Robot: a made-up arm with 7 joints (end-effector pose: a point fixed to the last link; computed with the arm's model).
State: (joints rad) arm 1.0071 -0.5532 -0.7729 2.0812 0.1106 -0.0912 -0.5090
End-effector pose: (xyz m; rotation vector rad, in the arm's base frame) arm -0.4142 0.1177 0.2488 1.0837 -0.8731 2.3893
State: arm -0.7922 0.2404 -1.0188 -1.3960 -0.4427 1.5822 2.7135
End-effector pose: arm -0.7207 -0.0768 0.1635 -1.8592 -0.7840 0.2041
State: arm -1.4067 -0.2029 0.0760 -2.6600 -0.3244 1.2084 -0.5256
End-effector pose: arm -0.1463 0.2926 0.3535 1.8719 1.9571 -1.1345
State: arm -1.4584 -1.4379 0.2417 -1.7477 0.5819 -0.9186 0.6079
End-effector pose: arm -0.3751 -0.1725 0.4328 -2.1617 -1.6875 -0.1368
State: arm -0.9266 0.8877 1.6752 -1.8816 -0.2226 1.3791 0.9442
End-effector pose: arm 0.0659 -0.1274 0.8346 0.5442 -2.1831 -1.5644
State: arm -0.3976 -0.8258 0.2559 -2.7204 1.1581 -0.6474 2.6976
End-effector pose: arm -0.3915 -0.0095 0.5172 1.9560 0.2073 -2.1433
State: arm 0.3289 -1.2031 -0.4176 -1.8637 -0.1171 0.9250 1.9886
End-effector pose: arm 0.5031 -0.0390 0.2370 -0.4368 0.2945 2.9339
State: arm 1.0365 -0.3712 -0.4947 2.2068 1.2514 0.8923 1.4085
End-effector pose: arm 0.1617 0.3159 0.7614 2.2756 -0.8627 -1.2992
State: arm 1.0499 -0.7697 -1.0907 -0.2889 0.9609 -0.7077 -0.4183
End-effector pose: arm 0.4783 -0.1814 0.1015 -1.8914 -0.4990 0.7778
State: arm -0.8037 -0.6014 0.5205 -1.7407 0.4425 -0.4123 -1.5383
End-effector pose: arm -0.2145 0.1657 0.6488 2.0239 1.4163 1.5591
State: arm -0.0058 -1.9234 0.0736 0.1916 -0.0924 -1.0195 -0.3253
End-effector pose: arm 0.4606 0.2136 0.4878 2.5435 -0.1237 -0.3119
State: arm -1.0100 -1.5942 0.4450 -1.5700 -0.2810 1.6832 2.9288
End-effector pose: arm 0.1764 0.4243 -0.0077 -1.1837 -0.5261 -1.9942
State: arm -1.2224 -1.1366 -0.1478 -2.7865 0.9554 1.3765 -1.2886
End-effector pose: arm -0.7815 0.3709 0.4229 0.0089 -2.9426 -0.6808
